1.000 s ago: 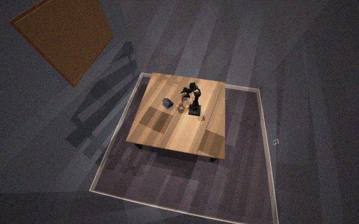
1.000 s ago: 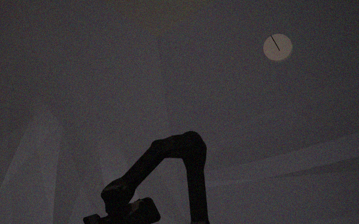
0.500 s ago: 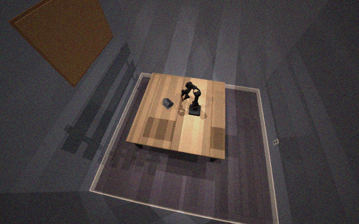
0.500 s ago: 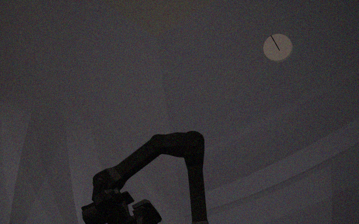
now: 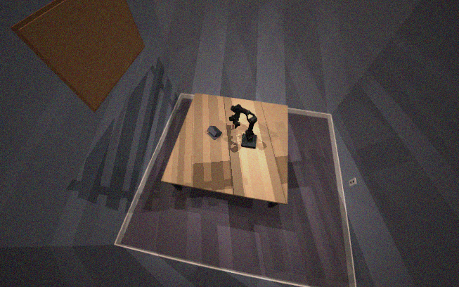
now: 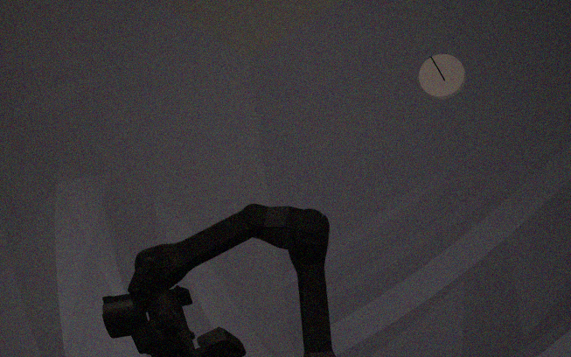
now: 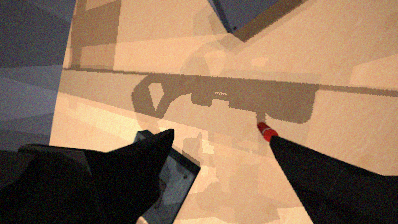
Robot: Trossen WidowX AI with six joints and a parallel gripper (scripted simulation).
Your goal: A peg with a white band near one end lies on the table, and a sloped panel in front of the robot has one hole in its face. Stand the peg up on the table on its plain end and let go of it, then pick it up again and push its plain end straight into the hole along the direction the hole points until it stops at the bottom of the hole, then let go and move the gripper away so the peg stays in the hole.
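Now: gripper tip 10 mm short of the red peg, 40 mm to the left of it and 60 mm above it. From my gripper tip the other things lie so: grey sloped panel 220 mm ahead, 40 mm to the left, 60 mm below.
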